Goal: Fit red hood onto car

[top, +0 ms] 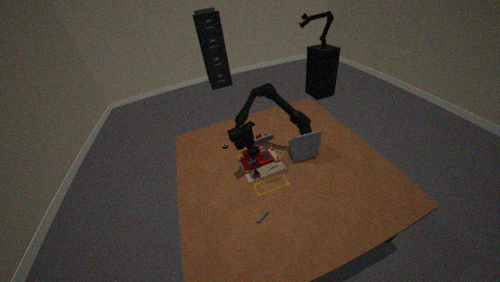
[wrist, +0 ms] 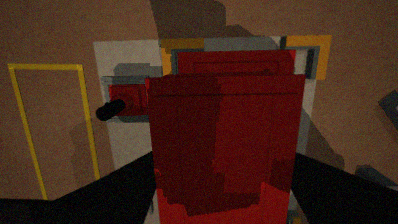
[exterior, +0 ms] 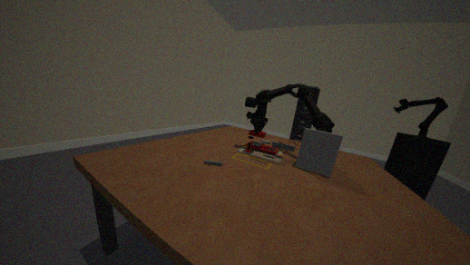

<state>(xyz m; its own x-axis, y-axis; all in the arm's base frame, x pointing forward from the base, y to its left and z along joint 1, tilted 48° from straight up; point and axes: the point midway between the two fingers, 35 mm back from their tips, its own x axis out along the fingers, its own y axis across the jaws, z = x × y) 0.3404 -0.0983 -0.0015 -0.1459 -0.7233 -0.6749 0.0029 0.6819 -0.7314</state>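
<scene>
Now: the jig 4 cm behind my gripper tip, 1 cm to the right of it and 9 cm below it. Round my gripper tip: red hood: 1 cm above.
</scene>
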